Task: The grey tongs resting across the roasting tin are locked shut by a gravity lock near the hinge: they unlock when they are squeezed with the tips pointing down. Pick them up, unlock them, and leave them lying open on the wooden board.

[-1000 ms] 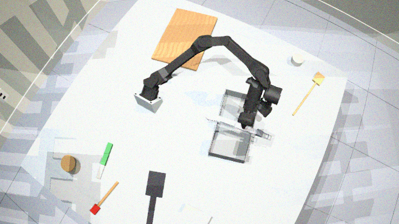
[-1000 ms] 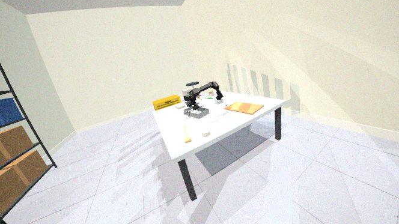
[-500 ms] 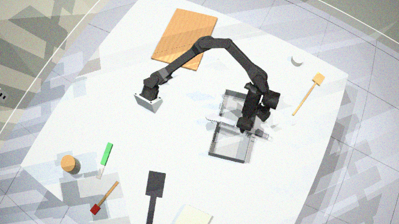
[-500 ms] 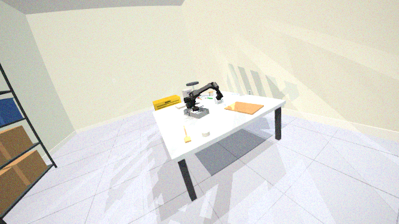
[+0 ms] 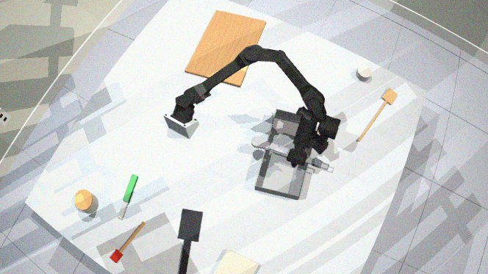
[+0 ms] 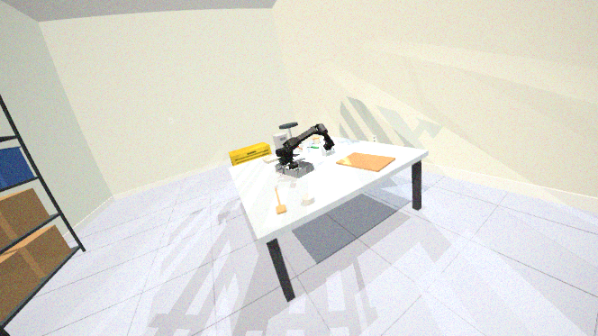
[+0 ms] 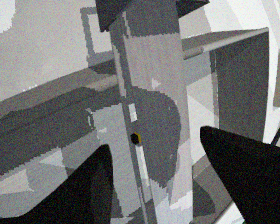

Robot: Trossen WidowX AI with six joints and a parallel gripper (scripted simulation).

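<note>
The grey roasting tin is 40 mm behind my gripper tip, 20 mm to the left of it and 10 mm below it. Also, from my gripper tip: black spatula: 450 mm to the right, 180 mm behind, 40 mm below; then white cylinder: 510 mm to the left, 90 mm ahead, 20 mm below; then beige block: 480 mm to the right, 30 mm below, 10 mm ahead.
</note>
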